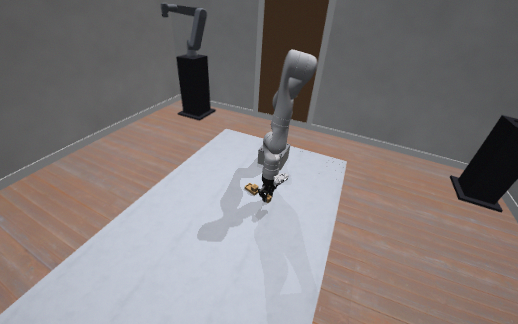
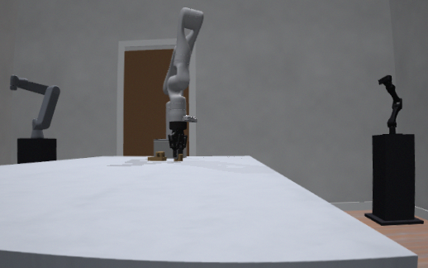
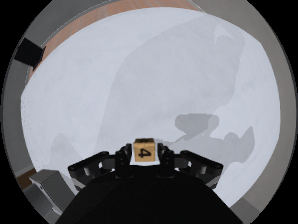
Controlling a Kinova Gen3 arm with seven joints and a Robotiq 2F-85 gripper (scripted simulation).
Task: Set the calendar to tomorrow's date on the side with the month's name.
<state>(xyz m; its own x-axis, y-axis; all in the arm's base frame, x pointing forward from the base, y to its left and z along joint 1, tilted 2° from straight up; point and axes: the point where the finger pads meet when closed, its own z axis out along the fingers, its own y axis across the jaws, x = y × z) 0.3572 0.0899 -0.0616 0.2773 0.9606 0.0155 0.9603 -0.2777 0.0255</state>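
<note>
Right now my hand is 1 cm above the wooden digit cube. The rest, counted from my hand: wooden calendar tray: 3 cm behind, 10 cm to the right, 2 cm below.
</note>
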